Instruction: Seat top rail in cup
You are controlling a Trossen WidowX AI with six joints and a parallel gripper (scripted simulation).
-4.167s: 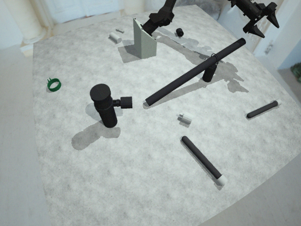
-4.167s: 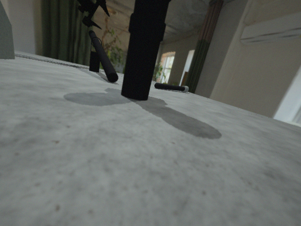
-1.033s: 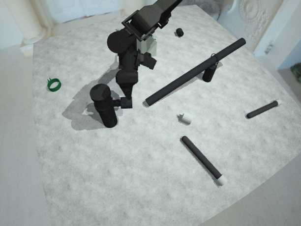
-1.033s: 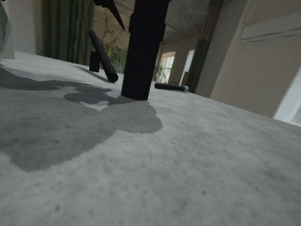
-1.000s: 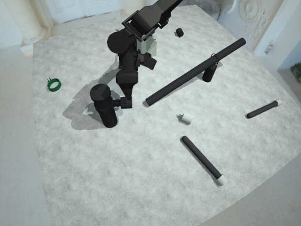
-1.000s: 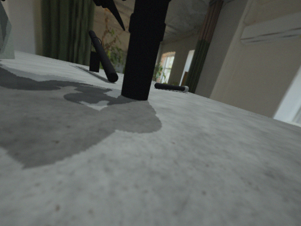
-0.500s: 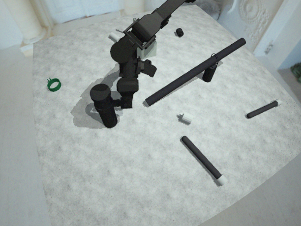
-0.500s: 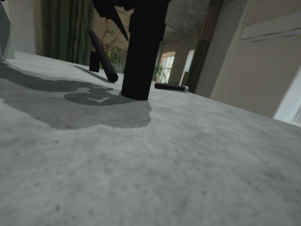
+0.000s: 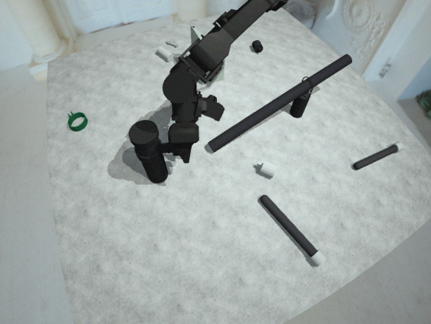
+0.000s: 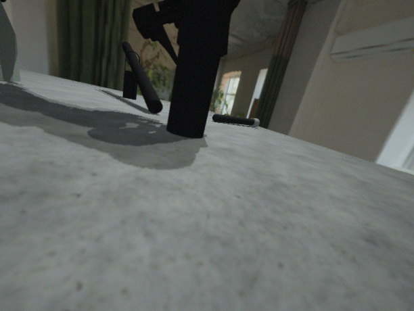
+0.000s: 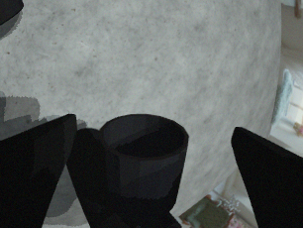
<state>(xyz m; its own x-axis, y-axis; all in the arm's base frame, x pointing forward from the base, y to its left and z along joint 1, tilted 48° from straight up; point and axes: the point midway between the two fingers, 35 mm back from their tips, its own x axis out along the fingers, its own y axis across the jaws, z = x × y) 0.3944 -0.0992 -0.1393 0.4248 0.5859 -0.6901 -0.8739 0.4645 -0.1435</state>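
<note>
The white fitting is 4 cm ahead of my gripper tip, 21 cm to the left of it and 10 cm below it. Also, from my gripper tip: small post: 14 cm behind, 42 cm to the left, 2 cm below; white cylinder: 58 cm behind, 3 cm to the left, 11 cm below.
</note>
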